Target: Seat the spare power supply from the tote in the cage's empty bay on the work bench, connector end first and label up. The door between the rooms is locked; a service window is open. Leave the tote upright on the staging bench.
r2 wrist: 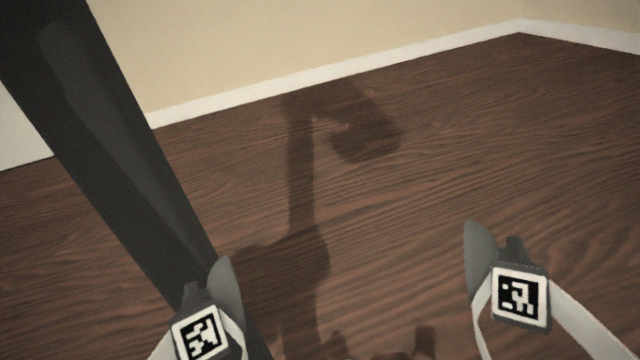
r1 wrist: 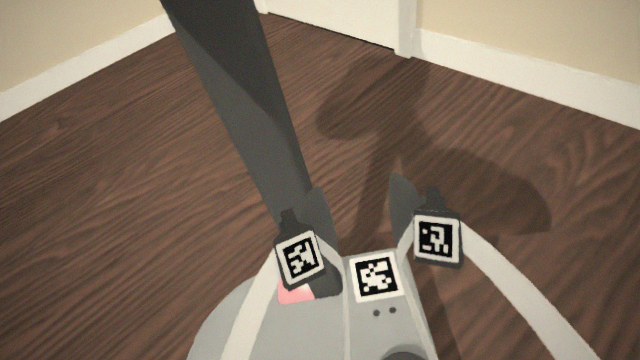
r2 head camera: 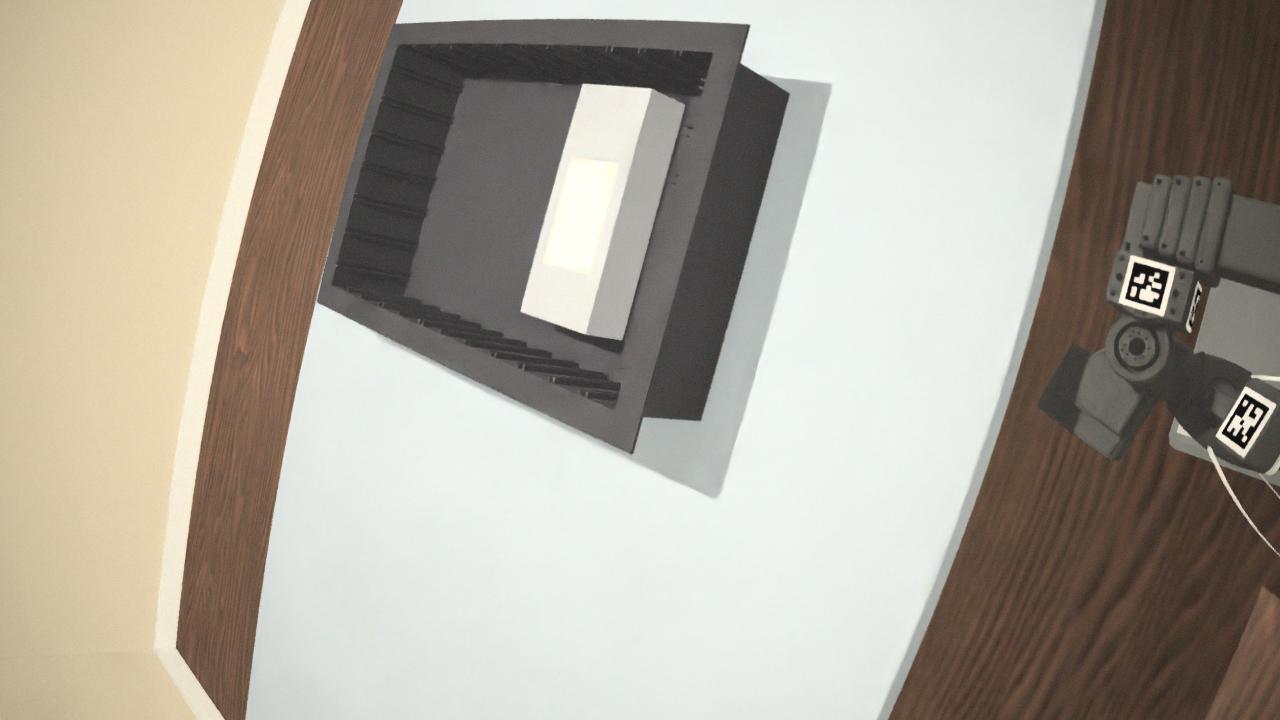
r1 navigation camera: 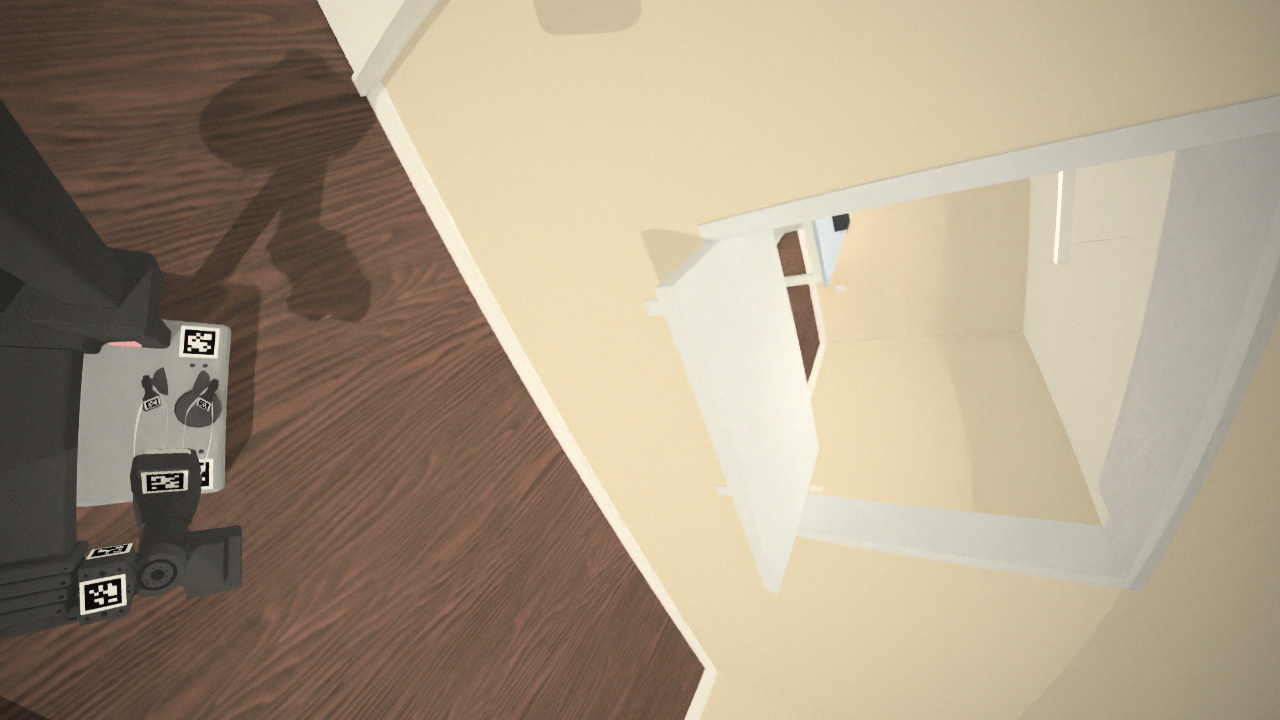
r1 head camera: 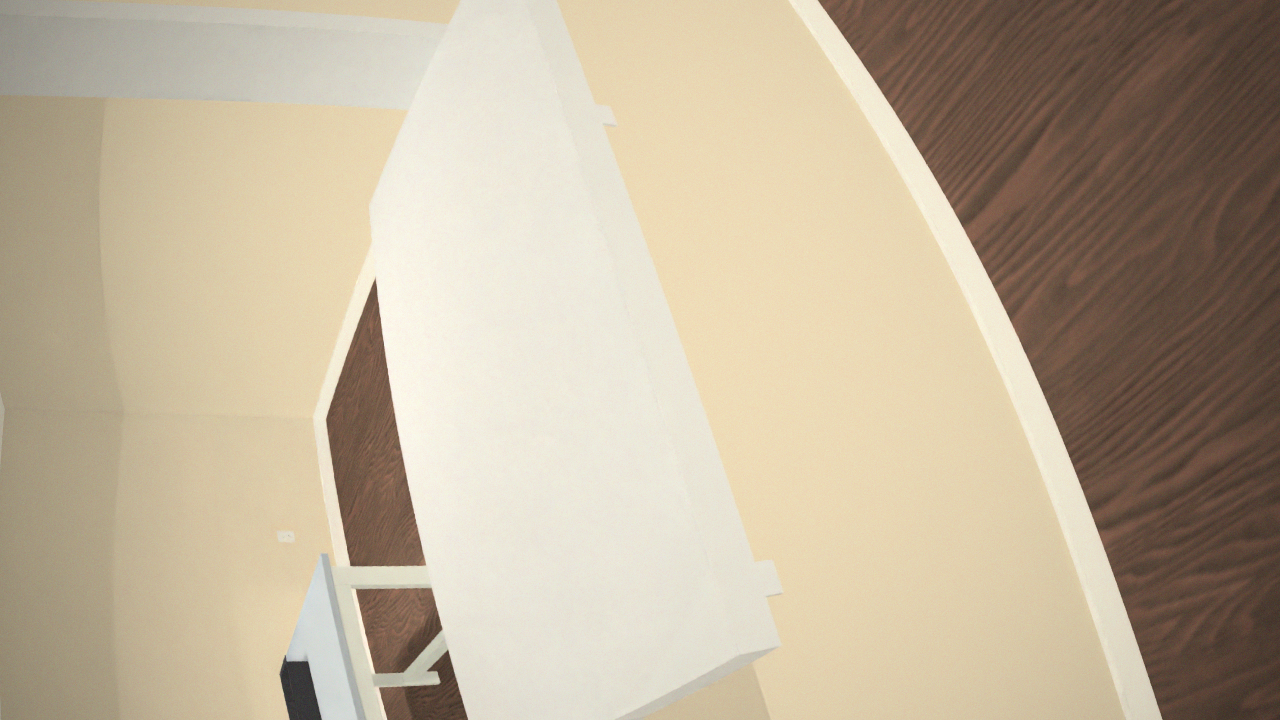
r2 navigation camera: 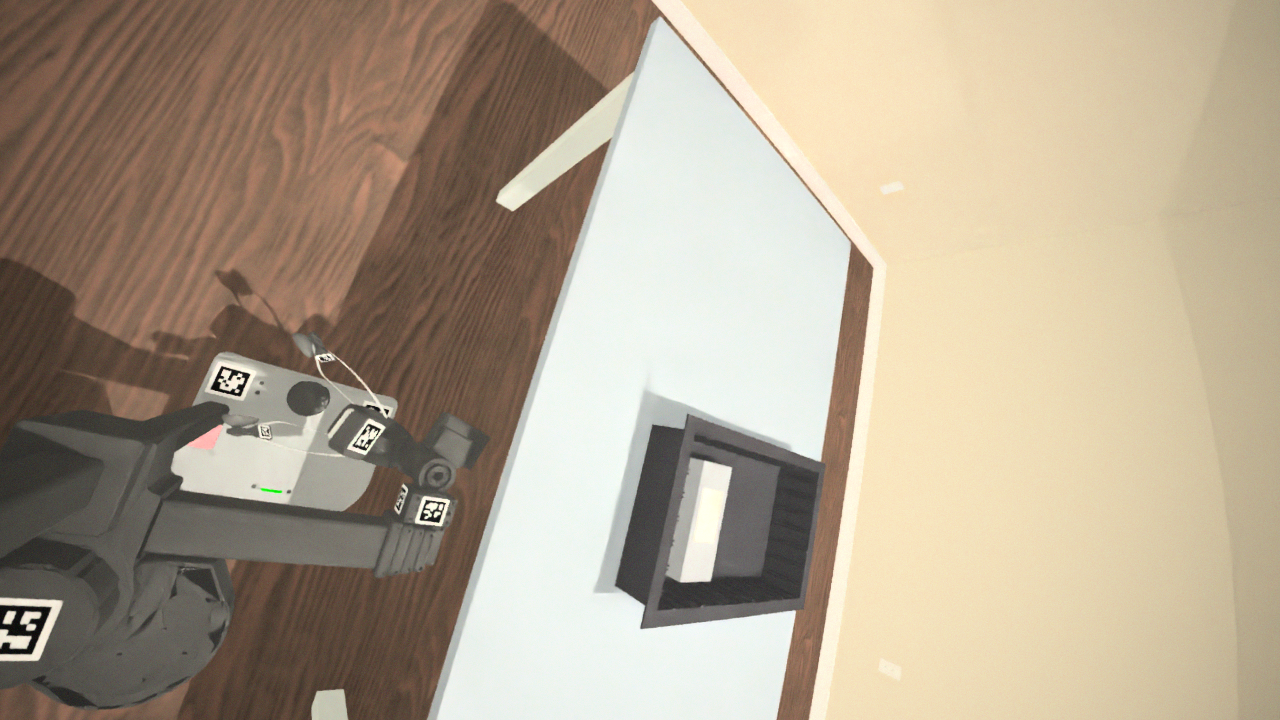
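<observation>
The white power supply point(r2 head camera: 586, 214) point(r2 navigation camera: 707, 519) lies inside the dark tote, against its near long wall, with its pale label facing up. The tote point(r2 head camera: 729, 250) point(r2 navigation camera: 646, 519) stands upright on the pale blue bench point(r2 head camera: 492, 555) point(r2 navigation camera: 707, 223). r2's gripper point(r2 navigation camera: 274, 383) point(r2 wrist: 347, 255) is open wide and empty, over its own base beside the bench; its fingers are outside the r2 head view. r1's gripper point(r1 navigation camera: 181, 385) point(r1 wrist: 357, 210) is open and empty above its base, its fingers a moderate gap apart. The cage and its bay do not show in these views.
The service window point(r1 navigation camera: 966, 174) has a white ledge point(r1 head camera: 537, 358) point(r1 navigation camera: 742, 385) in front of r1. Through it a bench top point(r1 head camera: 322, 626) point(r1 navigation camera: 829, 246) with a dark object point(r1 head camera: 299, 689) point(r1 navigation camera: 839, 222) shows. A white door point(r1 wrist: 345, 20) stands behind r1's gripper. A bench leg point(r2 navigation camera: 568, 152) stands near r2.
</observation>
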